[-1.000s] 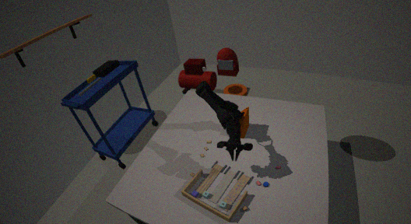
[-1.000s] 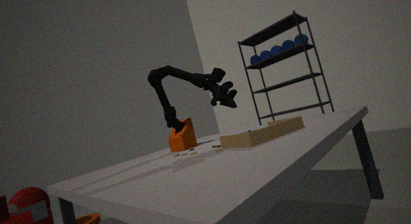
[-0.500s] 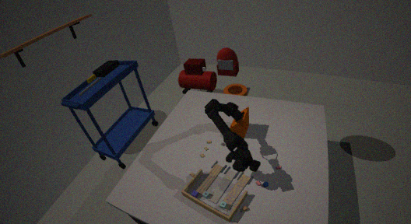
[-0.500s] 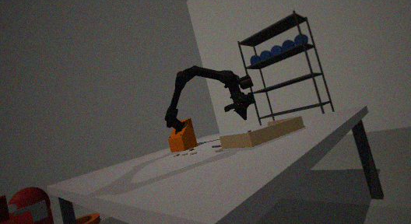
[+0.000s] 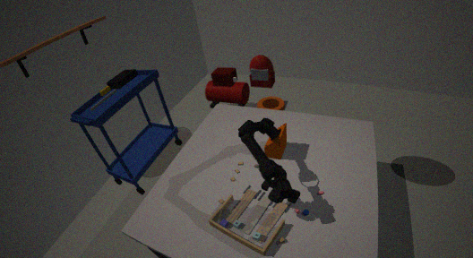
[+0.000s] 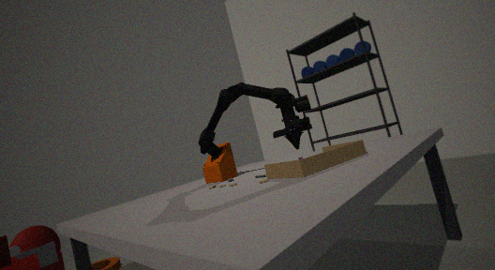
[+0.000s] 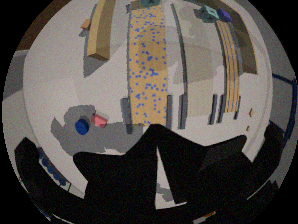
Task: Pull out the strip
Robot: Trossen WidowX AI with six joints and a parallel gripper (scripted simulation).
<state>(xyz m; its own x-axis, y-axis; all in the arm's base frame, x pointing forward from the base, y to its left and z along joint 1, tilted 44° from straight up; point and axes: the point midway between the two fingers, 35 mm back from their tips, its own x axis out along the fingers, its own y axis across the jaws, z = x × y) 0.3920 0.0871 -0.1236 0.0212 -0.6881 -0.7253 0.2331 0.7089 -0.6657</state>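
The blue piece is 140 mm to the left of my gripper tip and 60 mm below it.
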